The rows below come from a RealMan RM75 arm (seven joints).
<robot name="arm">
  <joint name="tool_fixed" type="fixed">
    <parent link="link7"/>
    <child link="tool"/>
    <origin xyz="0 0 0"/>
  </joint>
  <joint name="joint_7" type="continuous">
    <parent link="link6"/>
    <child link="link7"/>
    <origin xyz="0 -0.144 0" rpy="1.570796 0 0"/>
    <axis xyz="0 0 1"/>
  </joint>
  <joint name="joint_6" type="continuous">
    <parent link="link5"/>
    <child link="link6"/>
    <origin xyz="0 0 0" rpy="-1.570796 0 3.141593"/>
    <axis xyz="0 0 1"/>
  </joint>
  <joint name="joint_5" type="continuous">
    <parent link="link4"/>
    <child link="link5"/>
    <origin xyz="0 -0.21 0" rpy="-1.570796 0 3.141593"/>
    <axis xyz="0 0 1"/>
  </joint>
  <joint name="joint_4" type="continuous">
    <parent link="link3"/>
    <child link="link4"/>
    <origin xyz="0 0 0" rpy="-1.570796 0 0"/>
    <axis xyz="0 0 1"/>
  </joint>
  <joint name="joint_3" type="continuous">
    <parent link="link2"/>
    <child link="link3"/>
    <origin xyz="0 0.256 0" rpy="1.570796 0 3.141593"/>
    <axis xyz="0 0 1"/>
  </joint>
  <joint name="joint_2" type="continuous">
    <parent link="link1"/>
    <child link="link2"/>
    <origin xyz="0 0 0" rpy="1.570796 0 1.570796"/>
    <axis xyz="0 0 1"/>
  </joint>
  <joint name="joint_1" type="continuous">
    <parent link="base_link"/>
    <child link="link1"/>
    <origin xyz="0 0 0.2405" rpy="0 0 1.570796"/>
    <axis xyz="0 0 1"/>
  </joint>
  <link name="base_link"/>
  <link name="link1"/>
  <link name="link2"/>
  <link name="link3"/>
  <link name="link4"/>
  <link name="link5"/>
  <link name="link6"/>
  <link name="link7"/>
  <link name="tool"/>
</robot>
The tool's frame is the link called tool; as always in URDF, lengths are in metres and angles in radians. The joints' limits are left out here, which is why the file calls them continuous.
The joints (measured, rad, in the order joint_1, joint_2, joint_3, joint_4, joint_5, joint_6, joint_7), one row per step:
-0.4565, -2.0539, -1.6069, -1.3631, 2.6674, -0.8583, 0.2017
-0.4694, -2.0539, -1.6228, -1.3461, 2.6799, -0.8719, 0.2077
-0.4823, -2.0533, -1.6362, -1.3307, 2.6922, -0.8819, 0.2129
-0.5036, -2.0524, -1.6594, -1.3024, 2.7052, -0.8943, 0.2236
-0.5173, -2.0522, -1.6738, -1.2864, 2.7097, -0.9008, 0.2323
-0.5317, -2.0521, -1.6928, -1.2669, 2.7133, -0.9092, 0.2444
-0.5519, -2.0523, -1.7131, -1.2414, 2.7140, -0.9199, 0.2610
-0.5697, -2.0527, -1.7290, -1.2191, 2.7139, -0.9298, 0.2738
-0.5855, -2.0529, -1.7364, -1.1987, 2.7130, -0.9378, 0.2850
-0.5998, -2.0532, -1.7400, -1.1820, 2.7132, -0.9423, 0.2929
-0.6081, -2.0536, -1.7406, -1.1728, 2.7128, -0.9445, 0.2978
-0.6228, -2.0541, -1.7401, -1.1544, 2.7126, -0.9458, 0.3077
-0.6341, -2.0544, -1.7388, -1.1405, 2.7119, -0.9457, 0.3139
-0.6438, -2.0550, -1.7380, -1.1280, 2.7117, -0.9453, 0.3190
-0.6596, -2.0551, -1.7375, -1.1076, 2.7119, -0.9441, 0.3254
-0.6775, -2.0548, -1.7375, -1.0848, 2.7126, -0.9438, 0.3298
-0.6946, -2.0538, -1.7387, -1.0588, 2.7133, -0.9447, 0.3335
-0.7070, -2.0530, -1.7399, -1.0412, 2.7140, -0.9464, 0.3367
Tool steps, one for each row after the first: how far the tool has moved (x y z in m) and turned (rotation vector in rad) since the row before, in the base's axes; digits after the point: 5 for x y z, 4 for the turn. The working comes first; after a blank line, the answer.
Tool pose at each row, in the base's axes (x y z in m, rotation vector in rad; the steps are taken from these numbers as rounded here):
-0.18910, 0.40395, 0.01322, -2.0818, -0.9552, -0.0684
-0.19249, 0.40624, 0.01470, -2.0767, -0.9595, -0.0431
-0.19492, 0.40869, 0.01621, -2.0720, -0.9597, -0.0215
-0.19873, 0.41274, 0.01828, -2.0655, -0.9642, 0.0065
-0.19989, 0.41532, 0.01943, -2.0642, -0.9652, 0.0186
-0.20215, 0.41790, 0.02086, -2.0623, -0.9702, 0.0330
-0.20351, 0.42099, 0.02117, -2.0669, -0.9748, 0.0496
-0.20425, 0.42336, 0.02075, -2.0728, -0.9805, 0.0635
-0.20426, 0.42497, 0.01883, -2.0835, -0.9818, 0.0790
-0.20334, 0.42657, 0.01687, -2.0932, -0.9793, 0.0908
-0.20240, 0.42741, 0.01538, -2.1004, -0.9762, 0.0974
-0.20107, 0.42893, 0.01244, -2.1134, -0.9680, 0.1110
-0.19979, 0.43013, 0.01011, -2.1231, -0.9618, 0.1197
-0.19881, 0.43112, 0.00801, -2.1310, -0.9571, 0.1273
-0.19745, 0.43292, 0.00521, -2.1411, -0.9507, 0.1388
-0.19603, 0.43492, 0.00237, -2.1505, -0.9466, 0.1516
-0.19611, 0.43652, -0.00039, -2.1582, -0.9481, 0.1677
-0.19593, 0.43764, -0.00214, -2.1641, -0.9482, 0.1796

-0.00339, 0.00229, 0.00148, -0.0040, 0.0161, 0.0127
-0.00243, 0.00245, 0.00151, -0.0023, 0.0153, 0.0087
-0.00381, 0.00405, 0.00207, -0.0039, 0.0180, 0.0143
-0.00116, 0.00258, 0.00115, -0.0029, 0.0078, 0.0051
-0.00226, 0.00258, 0.00143, -0.0041, 0.0076, 0.0087
-0.00136, 0.00309, 0.00031, -0.0105, 0.0075, 0.0072
-0.00074, 0.00237, -0.00042, -0.0111, 0.0048, 0.0066
-0.00001, 0.00161, -0.00192, -0.0148, 0.0064, 0.0028
0.00092, 0.00160, -0.00196, -0.0118, 0.0059, -0.0006
0.00094, 0.00084, -0.00149, -0.0078, 0.0035, -0.0020
0.00133, 0.00152, -0.00294, -0.0141, 0.0085, -0.0048
0.00128, 0.00120, -0.00233, -0.0100, 0.0054, -0.0041
0.00098, 0.00099, -0.00210, -0.0084, 0.0046, -0.0029
0.00136, 0.00180, -0.00280, -0.0113, 0.0071, -0.0034
0.00142, 0.00200, -0.00284, -0.0117, 0.0071, -0.0013
-0.00008, 0.00160, -0.00276, -0.0125, 0.0074, 0.0040
0.00018, 0.00112, -0.00175, -0.0092, 0.0058, 0.0022

